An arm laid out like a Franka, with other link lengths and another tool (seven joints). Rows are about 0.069 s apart.
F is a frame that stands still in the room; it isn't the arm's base.
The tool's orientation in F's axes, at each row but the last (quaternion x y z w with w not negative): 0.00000, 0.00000, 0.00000, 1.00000; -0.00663, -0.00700, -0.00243, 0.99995; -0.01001, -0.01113, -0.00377, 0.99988; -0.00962, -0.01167, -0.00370, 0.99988; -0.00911, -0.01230, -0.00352, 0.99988; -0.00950, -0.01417, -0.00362, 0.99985; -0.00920, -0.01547, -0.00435, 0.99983
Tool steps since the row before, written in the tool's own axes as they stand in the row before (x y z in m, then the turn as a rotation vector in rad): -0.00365, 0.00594, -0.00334, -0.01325, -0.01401, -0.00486; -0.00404, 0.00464, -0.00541, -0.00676, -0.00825, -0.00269; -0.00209, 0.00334, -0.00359, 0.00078, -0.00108, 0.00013; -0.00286, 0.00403, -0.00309, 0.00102, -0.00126, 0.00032; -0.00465, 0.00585, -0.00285, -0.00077, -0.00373, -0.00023; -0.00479, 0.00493, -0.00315, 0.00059, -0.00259, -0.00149; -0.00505, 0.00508, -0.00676, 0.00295, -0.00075, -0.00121
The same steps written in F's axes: -0.00365, 0.00594, -0.00334, -0.01325, -0.01401, -0.00486; -0.00394, 0.00459, -0.00553, -0.00676, -0.00825, -0.00268; -0.00198, 0.00328, -0.00370, 0.00077, -0.00108, 0.00017; -0.00276, 0.00399, -0.00323, 0.00100, -0.00126, 0.00037; -0.00454, 0.00583, -0.00307, -0.00079, -0.00373, -0.00018; -0.00466, 0.00490, -0.00338, 0.00061, -0.00262, -0.00142; -0.00479, 0.00500, -0.00701, 0.00298, -0.00080, -0.00110
